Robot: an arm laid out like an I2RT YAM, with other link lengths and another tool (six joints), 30 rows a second.
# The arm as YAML. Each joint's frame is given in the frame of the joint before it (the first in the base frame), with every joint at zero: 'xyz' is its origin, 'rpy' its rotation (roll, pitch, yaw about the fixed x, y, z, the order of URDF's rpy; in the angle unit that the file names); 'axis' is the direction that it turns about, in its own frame. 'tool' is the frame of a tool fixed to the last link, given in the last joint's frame.
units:
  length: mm
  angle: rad
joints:
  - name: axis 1
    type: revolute
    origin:
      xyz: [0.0, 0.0, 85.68]
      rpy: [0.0, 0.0, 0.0]
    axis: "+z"
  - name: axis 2
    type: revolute
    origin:
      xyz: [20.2, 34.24, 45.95]
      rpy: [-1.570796, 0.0, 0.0]
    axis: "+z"
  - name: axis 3
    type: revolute
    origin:
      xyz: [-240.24, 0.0, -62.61]
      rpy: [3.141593, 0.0, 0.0]
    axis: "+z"
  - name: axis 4
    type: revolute
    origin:
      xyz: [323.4, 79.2, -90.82]
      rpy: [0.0, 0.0, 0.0]
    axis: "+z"
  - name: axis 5
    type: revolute
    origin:
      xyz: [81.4, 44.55, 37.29]
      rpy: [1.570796, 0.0, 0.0]
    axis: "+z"
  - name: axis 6
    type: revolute
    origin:
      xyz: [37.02, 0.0, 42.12]
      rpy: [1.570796, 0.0, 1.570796]
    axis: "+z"
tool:
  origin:
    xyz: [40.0, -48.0, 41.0]
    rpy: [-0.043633, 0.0, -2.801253]
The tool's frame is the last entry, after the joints.
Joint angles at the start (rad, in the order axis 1, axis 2, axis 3, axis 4, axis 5, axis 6):
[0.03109 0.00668 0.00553 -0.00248 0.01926 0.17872]
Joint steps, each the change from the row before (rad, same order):
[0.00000 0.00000 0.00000 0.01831 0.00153 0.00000]
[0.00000 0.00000 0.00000 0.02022 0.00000 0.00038]
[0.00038 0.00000 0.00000 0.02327 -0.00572 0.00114]
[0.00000 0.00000 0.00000 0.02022 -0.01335 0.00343]
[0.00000 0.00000 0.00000 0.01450 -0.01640 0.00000]
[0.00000 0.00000 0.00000 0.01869 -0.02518 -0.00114]
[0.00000 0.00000 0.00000 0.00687 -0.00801 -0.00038]
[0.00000 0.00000 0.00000 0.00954 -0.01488 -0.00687]
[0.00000 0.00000 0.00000 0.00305 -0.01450 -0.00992]
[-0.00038 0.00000 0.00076 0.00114 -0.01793 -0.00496]
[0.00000 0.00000 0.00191 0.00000 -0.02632 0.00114]
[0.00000 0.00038 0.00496 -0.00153 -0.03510 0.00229]
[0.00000 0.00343 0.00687 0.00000 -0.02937 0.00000]
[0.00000 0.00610 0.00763 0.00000 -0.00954 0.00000]
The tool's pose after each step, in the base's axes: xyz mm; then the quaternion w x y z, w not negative. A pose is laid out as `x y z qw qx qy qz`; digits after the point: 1 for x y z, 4 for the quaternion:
261.9 -16.2 256.9 0.3674 0.5974 0.3418 0.6255
260.9 -16.3 260.1 0.3705 0.5913 0.3378 0.6317
260.0 -15.8 263.7 0.3720 0.5831 0.3347 0.6399
259.6 -14.9 266.7 0.3701 0.5750 0.3339 0.6488
259.5 -13.6 269.0 0.3675 0.5673 0.3362 0.6558
259.5 -11.6 272.1 0.3633 0.5563 0.3408 0.6651
259.4 -10.9 273.3 0.3621 0.5524 0.3421 0.6683
259.4 -9.5 275.1 0.3615 0.5451 0.3468 0.6722
259.6 -7.9 276.2 0.3610 0.5394 0.3535 0.6737
260.1 -6.3 277.0 0.3577 0.5342 0.3600 0.6761
260.7 -4.1 278.0 0.3497 0.5284 0.3674 0.6808
261.4 -1.3 280.1 0.3389 0.5205 0.3770 0.6871
261.8 1.2 282.8 0.3306 0.5131 0.3853 0.6921
261.8 2.1 285.0 0.3280 0.5105 0.3879 0.6938

